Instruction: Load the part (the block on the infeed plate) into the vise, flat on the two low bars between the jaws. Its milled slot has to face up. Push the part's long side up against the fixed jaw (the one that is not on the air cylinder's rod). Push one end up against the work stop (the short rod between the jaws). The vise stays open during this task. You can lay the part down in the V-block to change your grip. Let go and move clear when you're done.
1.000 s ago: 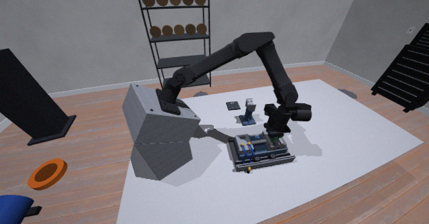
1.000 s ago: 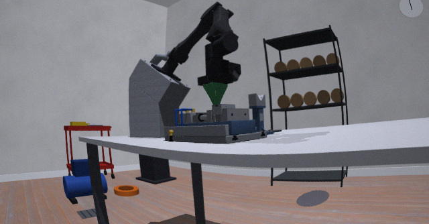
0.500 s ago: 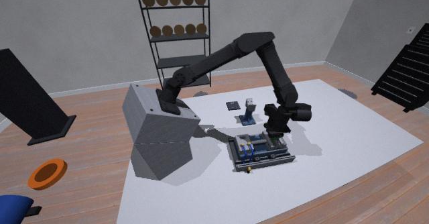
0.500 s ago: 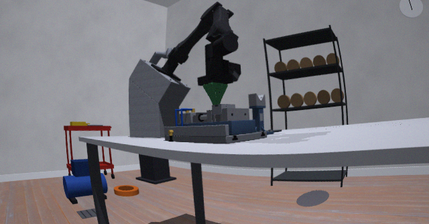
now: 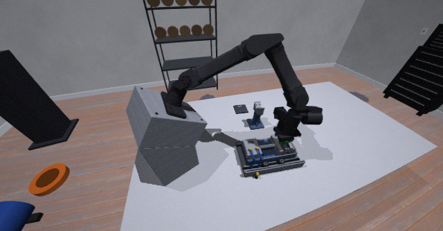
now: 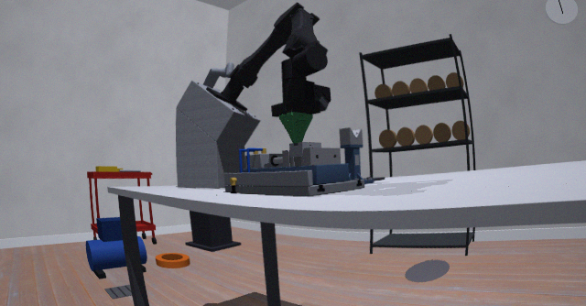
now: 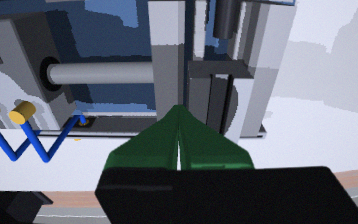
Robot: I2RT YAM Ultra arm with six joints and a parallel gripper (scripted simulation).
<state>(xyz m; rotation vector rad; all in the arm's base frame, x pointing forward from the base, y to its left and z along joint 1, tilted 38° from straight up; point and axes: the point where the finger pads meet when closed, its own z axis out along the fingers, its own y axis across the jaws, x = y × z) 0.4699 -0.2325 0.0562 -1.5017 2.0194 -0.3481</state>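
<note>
Now: hand 3 cm short of the part, 1 cm to the left of it and 1 cm above it. Round my hand: cylinder rod 5 cm behind, 3 cm to the left, 3 cm below; fixed jaw 6 cm ahead, 3 cm below; moving jaw 2 cm to the left, 3 cm below.
</note>
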